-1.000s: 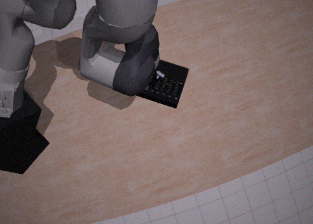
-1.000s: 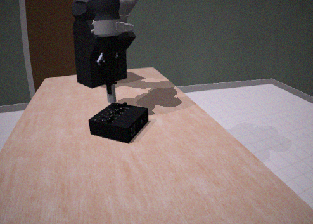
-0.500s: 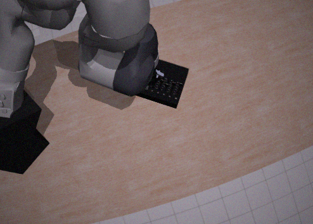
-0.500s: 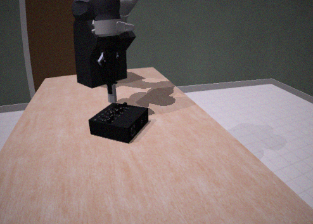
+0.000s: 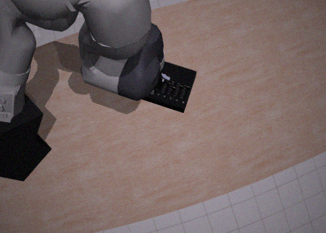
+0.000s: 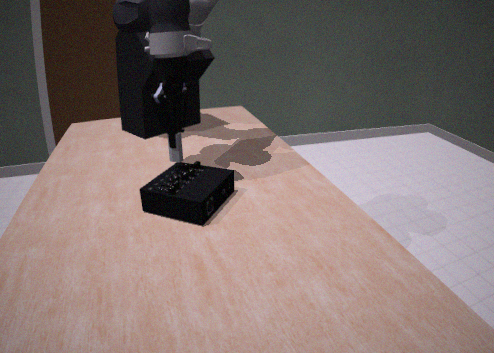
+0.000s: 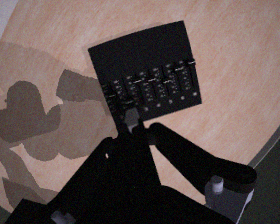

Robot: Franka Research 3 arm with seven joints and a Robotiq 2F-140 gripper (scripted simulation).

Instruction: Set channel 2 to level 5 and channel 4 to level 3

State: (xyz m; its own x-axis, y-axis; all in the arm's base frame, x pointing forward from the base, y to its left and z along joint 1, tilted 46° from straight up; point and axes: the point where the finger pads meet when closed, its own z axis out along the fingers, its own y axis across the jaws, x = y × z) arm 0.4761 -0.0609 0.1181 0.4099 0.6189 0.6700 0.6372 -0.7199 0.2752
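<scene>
The fader cap is 5 cm to the left of my hand and 4 cm below it.
</scene>
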